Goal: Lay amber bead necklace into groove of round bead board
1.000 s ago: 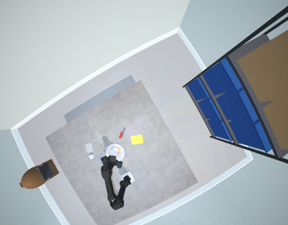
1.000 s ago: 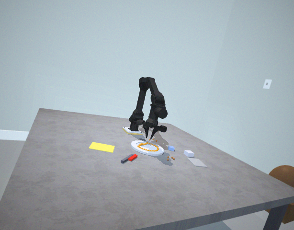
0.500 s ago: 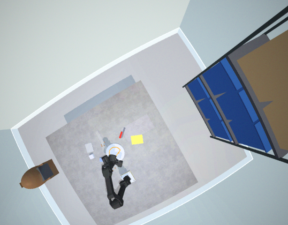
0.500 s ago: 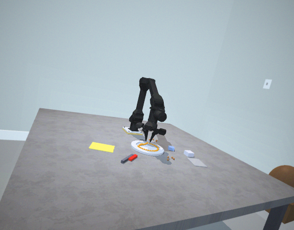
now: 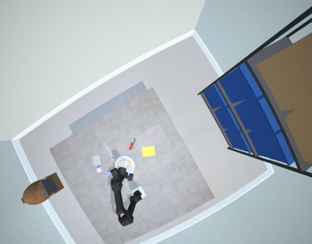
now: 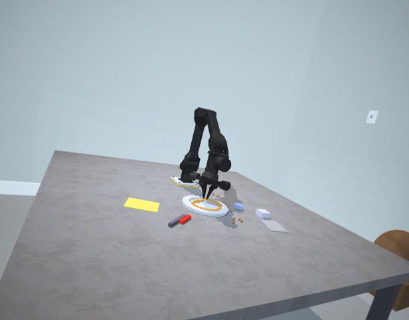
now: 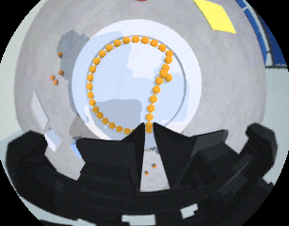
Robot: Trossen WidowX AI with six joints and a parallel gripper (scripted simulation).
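Now: the round white bead board 40 mm ahead of my gripper tip, 30 mm to the right of it and 10 mm below it. Also, from my gripper tip: white block 200 mm to the left, 180 mm ahead; blue block 140 mm to the left, 80 mm ahead, 10 mm below; grey tool 220 mm to the right, 150 mm ahead, 10 mm below.
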